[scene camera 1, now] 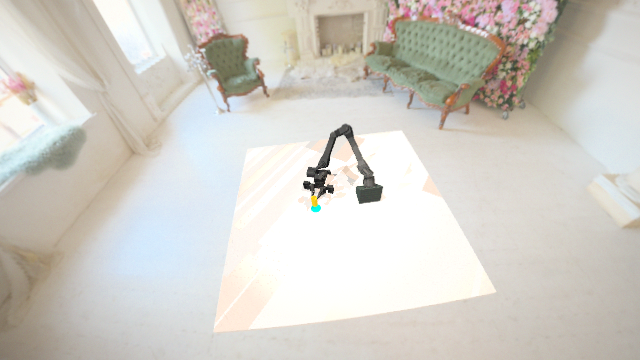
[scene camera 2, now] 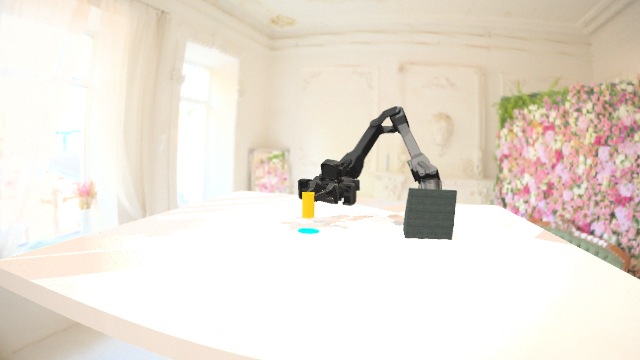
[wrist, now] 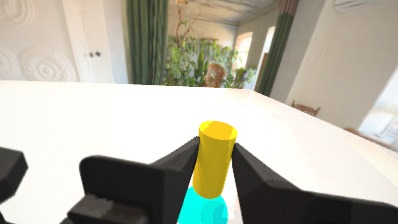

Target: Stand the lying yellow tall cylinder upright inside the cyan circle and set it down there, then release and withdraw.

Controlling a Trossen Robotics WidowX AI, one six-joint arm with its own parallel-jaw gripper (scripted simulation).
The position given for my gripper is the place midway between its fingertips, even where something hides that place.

Observation:
My gripper (scene camera 2: 309, 197) holds a yellow tall cylinder (wrist: 217, 139).
My gripper is seen too in the wrist view (wrist: 215, 143).

